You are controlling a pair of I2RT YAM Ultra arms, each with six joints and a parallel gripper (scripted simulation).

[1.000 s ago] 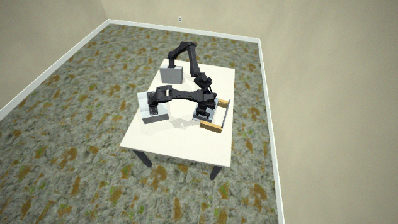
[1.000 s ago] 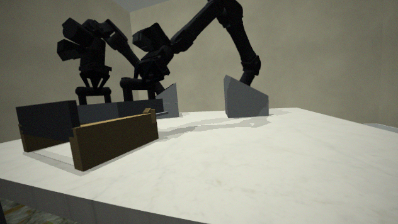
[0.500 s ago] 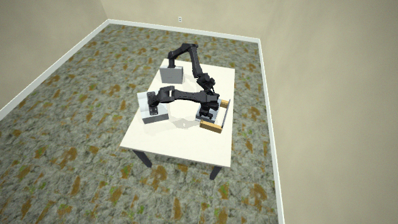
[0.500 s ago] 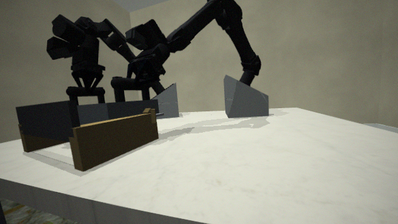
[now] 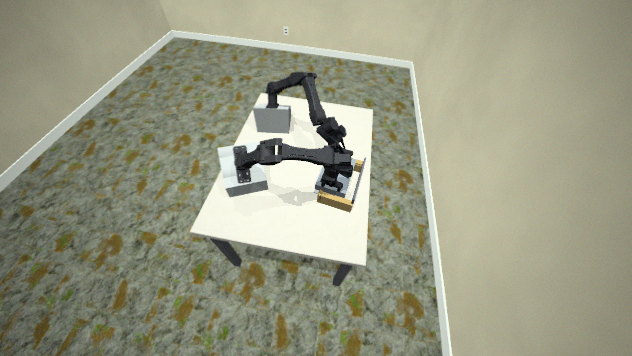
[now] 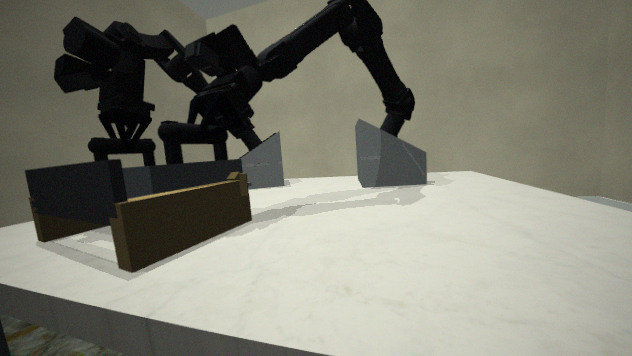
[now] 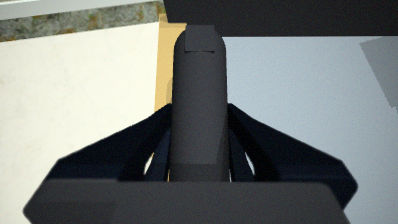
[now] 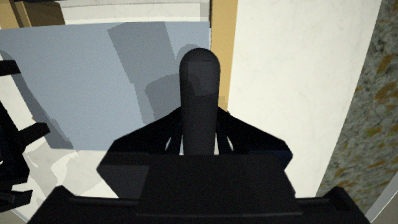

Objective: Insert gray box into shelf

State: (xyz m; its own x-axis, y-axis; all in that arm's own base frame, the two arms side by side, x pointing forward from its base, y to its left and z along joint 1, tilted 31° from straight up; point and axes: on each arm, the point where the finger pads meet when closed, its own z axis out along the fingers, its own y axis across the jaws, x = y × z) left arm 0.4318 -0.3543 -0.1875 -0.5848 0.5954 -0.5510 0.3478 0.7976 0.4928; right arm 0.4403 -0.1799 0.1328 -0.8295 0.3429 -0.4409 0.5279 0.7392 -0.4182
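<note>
Right now the gray box is 12 cm to the right of my left hand, 5 cm below it and 1 cm behind it. The rest, counted from my left hand: dark back plate 13 cm to the right, 12 cm ahead, 7 cm below.
The gray box is 12 cm to the left of my right hand, 5 cm below it and 1 cm ahead of it. The rest, counted from my right hand: dark back plate (14 cm ahead, 10 cm to the left, 7 cm below).
</note>
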